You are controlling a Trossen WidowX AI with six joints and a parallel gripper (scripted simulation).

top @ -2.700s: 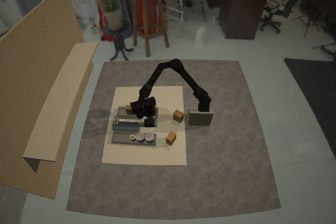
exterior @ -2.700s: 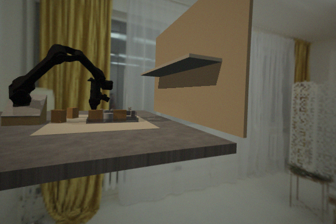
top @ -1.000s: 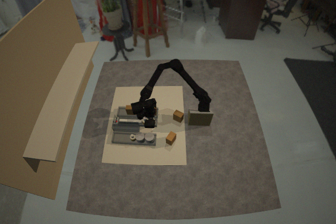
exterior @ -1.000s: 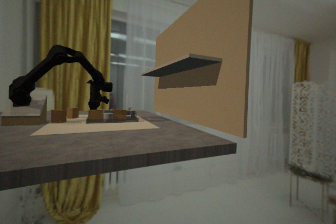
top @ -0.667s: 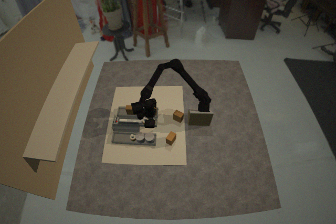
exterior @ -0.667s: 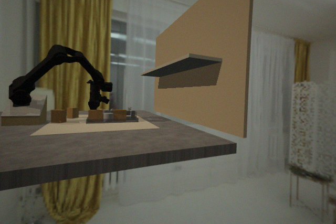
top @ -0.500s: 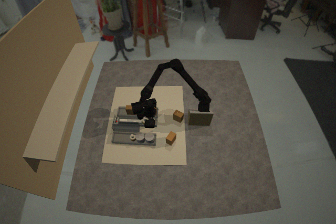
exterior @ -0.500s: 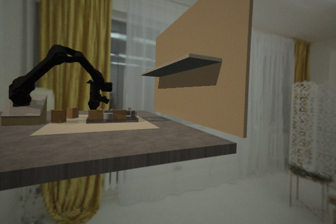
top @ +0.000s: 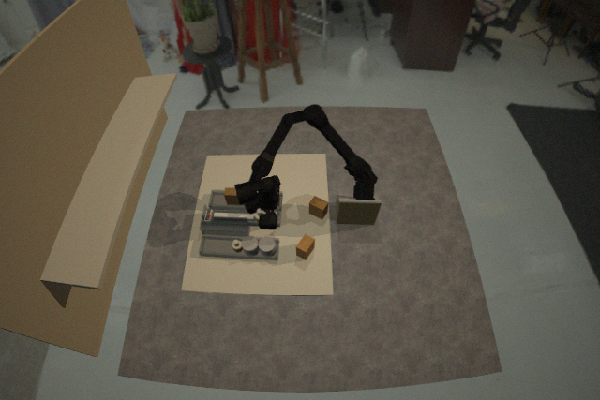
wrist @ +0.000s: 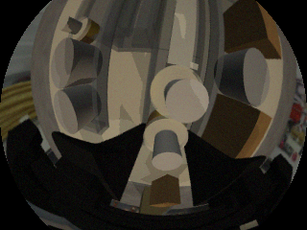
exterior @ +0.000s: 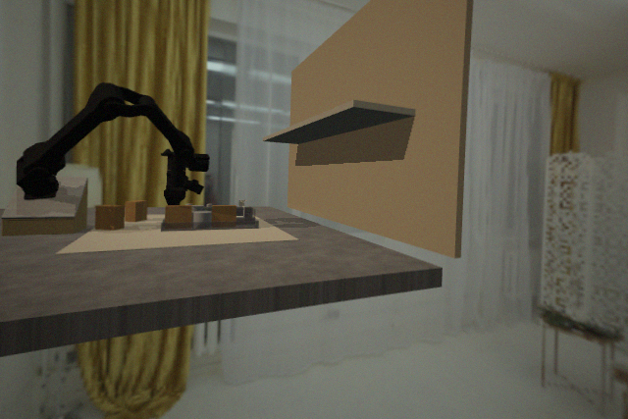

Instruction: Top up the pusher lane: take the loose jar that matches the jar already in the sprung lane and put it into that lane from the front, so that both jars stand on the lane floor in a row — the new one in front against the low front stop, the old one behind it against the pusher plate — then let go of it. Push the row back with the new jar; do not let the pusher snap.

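Now: the beige mat 5 cm ahead of my gripper tip, 3 cm below it and 2 cm to the right of it. The rest, counted from my gripper tip: small pale jar: 13 cm ahead, 12 cm to the left; then wall shelf: 50 cm ahead, 34 cm above, 4 cm to the right; then grey lane rack: 15 cm ahead, 1 cm to the left, 1 cm below.
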